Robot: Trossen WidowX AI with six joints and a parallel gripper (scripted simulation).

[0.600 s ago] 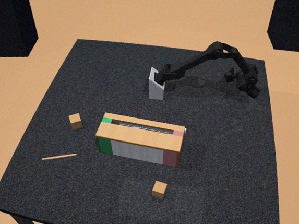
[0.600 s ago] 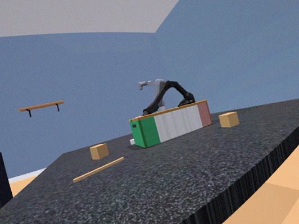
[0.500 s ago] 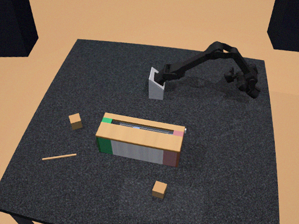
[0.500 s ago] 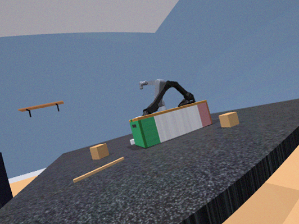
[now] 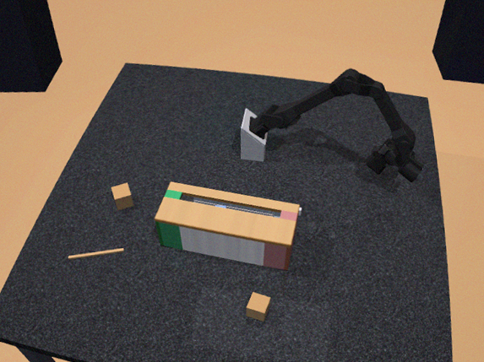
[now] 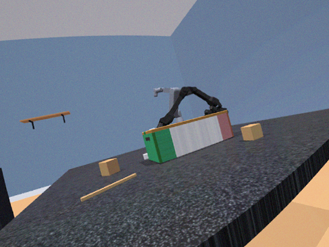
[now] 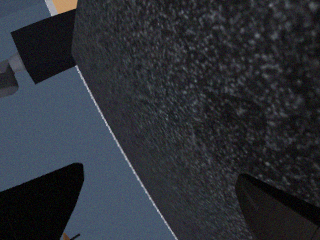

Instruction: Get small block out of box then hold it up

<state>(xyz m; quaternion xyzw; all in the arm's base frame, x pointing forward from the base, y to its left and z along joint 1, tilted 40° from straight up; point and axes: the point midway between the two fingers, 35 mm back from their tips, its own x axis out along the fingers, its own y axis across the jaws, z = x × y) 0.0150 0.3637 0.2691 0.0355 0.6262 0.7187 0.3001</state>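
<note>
Right now the blue block is 540 mm to the right of my gripper tip, 370 mm ahead of it and 30 mm above it. From my gripper tip the other things lie so: tan cube: 870 mm to the right, 280 mm ahead, 30 mm below; thin wooden stick: 910 mm to the right, 490 mm ahead, 60 mm below.
</note>
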